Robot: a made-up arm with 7 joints. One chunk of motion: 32 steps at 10 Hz.
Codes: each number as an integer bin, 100 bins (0 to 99) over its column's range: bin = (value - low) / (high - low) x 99, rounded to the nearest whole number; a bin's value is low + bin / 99 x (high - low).
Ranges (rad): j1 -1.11..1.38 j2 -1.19..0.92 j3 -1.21..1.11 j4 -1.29..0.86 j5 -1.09..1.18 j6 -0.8..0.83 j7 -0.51..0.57
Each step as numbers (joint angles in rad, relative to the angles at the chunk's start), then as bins.
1 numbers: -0.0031 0.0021 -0.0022 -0.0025 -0.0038 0.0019 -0.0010
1 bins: 44 56 52 59 47 49 47
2 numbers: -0.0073 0.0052 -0.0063 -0.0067 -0.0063 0.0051 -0.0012
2 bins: 44 56 51 59 47 49 47
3 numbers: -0.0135 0.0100 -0.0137 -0.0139 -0.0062 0.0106 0.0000
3 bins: 44 56 51 59 47 49 47
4 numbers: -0.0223 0.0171 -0.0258 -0.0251 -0.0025 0.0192 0.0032
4 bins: 43 57 51 58 47 50 47
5 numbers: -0.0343 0.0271 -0.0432 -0.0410 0.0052 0.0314 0.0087
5 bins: 43 57 50 58 48 50 48
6 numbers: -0.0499 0.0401 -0.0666 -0.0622 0.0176 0.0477 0.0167
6 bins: 42 58 49 57 48 51 48
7 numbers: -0.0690 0.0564 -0.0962 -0.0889 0.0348 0.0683 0.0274
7 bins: 41 58 48 55 49 53 49
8 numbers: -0.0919 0.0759 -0.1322 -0.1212 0.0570 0.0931 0.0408
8 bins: 40 59 46 54 50 54 50
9 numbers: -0.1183 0.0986 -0.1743 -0.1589 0.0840 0.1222 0.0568
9 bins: 39 60 44 52 51 56 52
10 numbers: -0.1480 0.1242 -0.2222 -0.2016 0.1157 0.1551 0.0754
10 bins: 38 62 42 50 53 58 54
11 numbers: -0.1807 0.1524 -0.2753 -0.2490 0.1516 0.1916 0.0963
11 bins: 37 63 40 48 54 60 56
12 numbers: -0.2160 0.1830 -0.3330 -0.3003 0.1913 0.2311 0.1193
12 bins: 36 64 37 46 56 63 58
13 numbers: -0.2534 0.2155 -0.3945 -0.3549 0.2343 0.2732 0.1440
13 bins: 34 66 35 43 58 65 60
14 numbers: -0.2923 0.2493 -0.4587 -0.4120 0.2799 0.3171 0.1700
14 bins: 33 68 32 40 60 68 62
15 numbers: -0.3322 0.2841 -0.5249 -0.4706 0.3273 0.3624 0.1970
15 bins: 31 69 29 38 62 71 65
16 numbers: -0.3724 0.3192 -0.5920 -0.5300 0.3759 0.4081 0.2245
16 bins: 29 71 26 35 64 73 67
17 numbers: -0.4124 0.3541 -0.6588 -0.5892 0.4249 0.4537 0.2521
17 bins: 28 72 24 32 66 76 70
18 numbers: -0.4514 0.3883 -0.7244 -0.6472 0.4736 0.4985 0.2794
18 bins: 26 74 21 30 68 79 72
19 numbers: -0.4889 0.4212 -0.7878 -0.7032 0.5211 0.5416 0.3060
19 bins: 25 76 18 27 70 81 75
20 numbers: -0.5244 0.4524 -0.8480 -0.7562 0.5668 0.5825 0.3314
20 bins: 23 77 15 25 72 84 77
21 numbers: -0.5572 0.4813 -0.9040 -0.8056 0.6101 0.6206 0.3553
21 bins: 22 78 13 22 74 86 79
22 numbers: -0.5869 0.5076 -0.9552 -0.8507 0.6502 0.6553 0.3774
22 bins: 21 80 11 20 76 88 81
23 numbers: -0.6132 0.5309 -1.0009 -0.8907 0.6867 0.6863 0.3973
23 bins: 20 81 9 18 77 90 83
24 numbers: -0.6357 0.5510 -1.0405 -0.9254 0.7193 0.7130 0.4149
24 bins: 19 82 7 17 79 92 85
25 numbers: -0.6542 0.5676 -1.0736 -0.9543 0.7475 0.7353 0.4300
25 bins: 18 82 6 15 80 93 86
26 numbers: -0.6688 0.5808 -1.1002 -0.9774 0.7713 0.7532 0.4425
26 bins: 18 83 5 14 81 94 87
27 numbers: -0.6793 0.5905 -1.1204 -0.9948 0.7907 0.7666 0.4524
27 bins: 17 84 4 14 82 95 88
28 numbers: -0.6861 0.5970 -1.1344 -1.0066 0.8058 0.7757 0.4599
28 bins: 17 84 3 13 83 96 89
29 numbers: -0.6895 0.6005 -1.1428 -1.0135 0.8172 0.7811 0.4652
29 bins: 17 84 3 13 83 96 89
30 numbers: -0.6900 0.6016 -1.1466 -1.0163 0.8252 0.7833 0.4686
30 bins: 17 84 3 13 84 96 90
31 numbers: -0.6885 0.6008 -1.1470 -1.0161 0.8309 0.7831 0.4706
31 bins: 17 84 3 13 84 96 90
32 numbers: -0.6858 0.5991 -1.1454 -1.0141 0.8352 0.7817 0.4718
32 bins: 17 84 3 13 84 96 90
